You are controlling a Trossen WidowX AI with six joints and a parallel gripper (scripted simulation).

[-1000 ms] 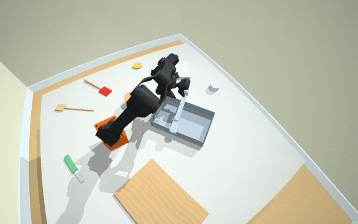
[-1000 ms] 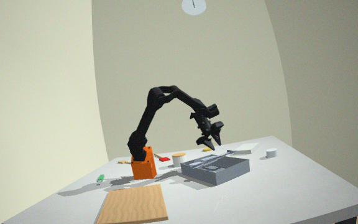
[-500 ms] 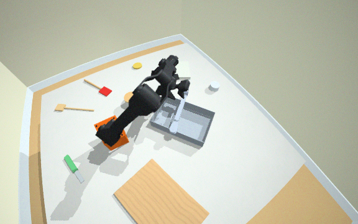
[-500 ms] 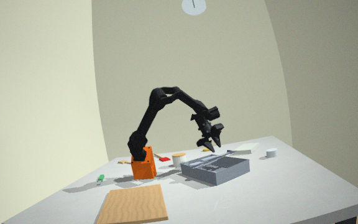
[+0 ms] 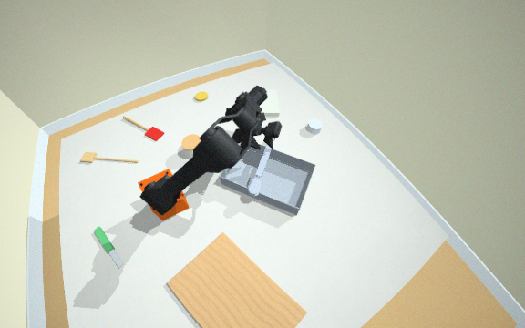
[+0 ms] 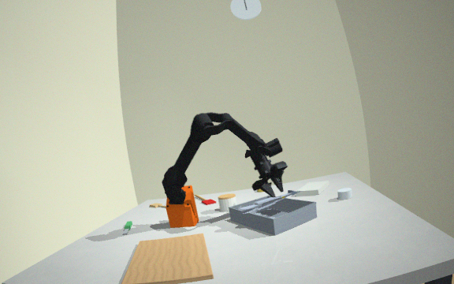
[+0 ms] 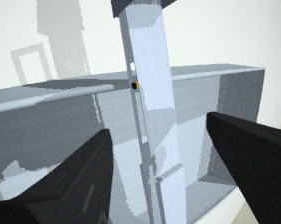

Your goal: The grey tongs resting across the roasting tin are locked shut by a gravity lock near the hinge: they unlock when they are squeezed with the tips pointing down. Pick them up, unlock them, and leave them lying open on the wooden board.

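Now: the grey roasting tin 8 cm to the right of my gripper tip, 5 cm below it and 3 cm behind it. The rest, counted from my gripper tip: yellow disc (51 cm to the left, 12 cm behind, 7 cm below); white block (31 cm to the left, 16 cm ahead, 7 cm below); wooden board (42 cm to the right, 31 cm behind, 7 cm below).
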